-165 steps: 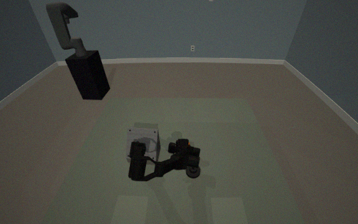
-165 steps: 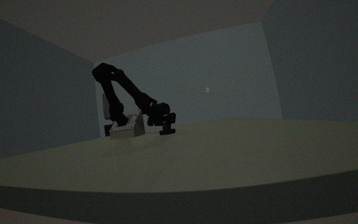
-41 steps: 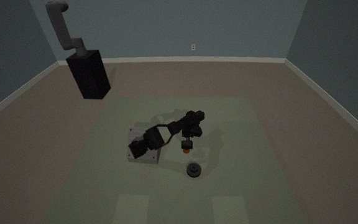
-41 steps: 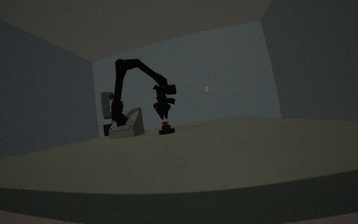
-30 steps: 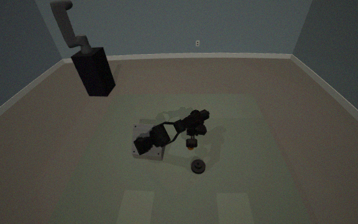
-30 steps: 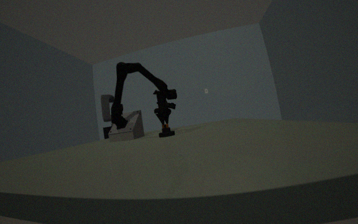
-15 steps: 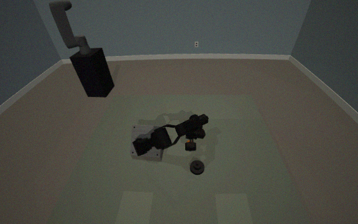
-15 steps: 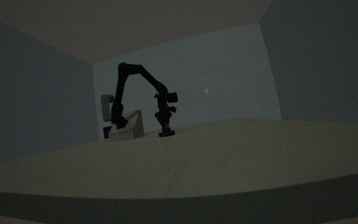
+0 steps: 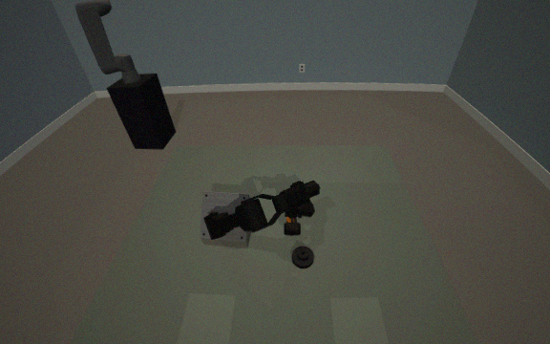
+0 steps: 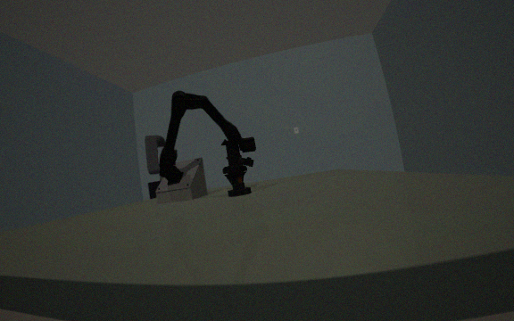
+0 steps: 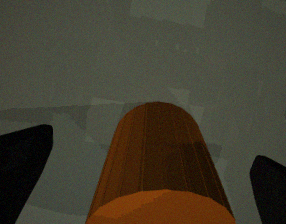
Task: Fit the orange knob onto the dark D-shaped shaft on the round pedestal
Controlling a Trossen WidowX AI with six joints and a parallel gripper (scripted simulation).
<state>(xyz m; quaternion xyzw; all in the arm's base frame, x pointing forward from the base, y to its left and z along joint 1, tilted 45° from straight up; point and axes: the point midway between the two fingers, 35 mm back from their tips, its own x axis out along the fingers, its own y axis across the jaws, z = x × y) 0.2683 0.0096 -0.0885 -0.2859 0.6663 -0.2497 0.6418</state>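
Now: gripper tip 20 mm below the orange knob. From my gripper tip the other things lie so: dark pedestal (50 mm ahead, 140 mm to the right, 20 mm above).
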